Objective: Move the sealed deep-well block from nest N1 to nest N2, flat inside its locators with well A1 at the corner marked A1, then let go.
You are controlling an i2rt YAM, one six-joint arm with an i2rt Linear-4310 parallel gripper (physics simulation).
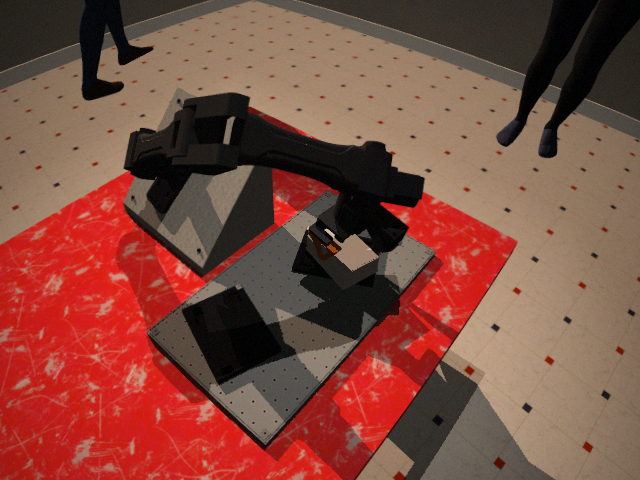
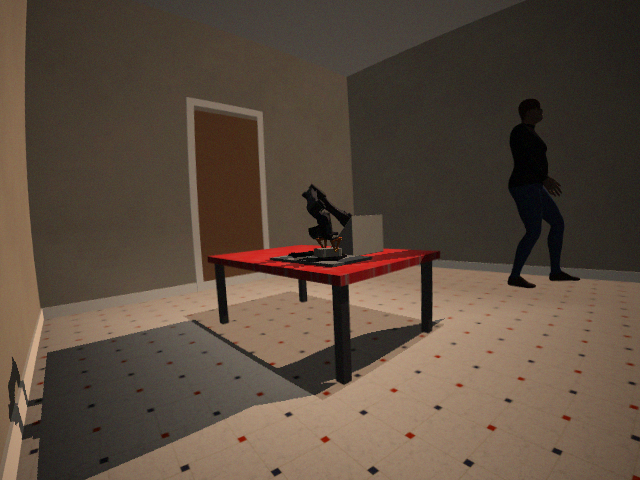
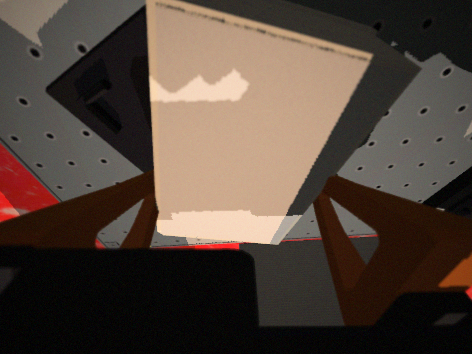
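Pixels of known places: gripper, fingertip midpoint: [image 1: 336,246] [image 2: 330,251] [image 3: 236,177]; arm's base, link origin: [image 2: 357,232].
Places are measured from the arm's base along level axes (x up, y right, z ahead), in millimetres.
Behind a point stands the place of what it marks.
The pale-topped deep-well block [image 1: 360,254] @[y -151, x -55, z 390 mm] [image 2: 327,252] @[y -179, x -74, z 382 mm] [image 3: 240,125] @[y -146, x -56, z 382 mm] has grey sides. My gripper [image 1: 342,249] @[y -144, x -75, z 334 mm] [image 2: 329,246] @[y -144, x -75, z 334 mm] [image 3: 236,177] @[y -144, x -75, z 334 mm] is shut on it, with one orange-brown finger at each long side. The block is over the black nest [image 1: 301,259] @[y -82, x -96, z 299 mm] [image 3: 120,60] @[y -203, x -101, z 387 mm] at the far end of the plate and is turned against it, so a nest corner sticks out. The gap beneath is hard to judge. The other black nest [image 1: 206,321] @[y 141, x -101, z 293 mm] lies at the plate's near-left end with no block on it. Nest labels and the A1 marks are not readable.
The grey perforated plate [image 1: 263,408] @[y 163, x -113, z 482 mm] [image 3: 395,122] @[y -35, x -113, z 353 mm] carries both nests on the red table [image 1: 77,361] @[y 361, x -126, z 197 mm] [image 2: 289,267] @[y -155, x -126, z 598 mm]. The grey wedge-shaped arm base [image 1: 248,222] @[y -51, x -70, z 168 mm] [image 2: 368,235] @[y -109, x -14, z 13 mm] stands beside the plate. Dark shadows cross the plate. A person [image 2: 529,155] stands beyond the table.
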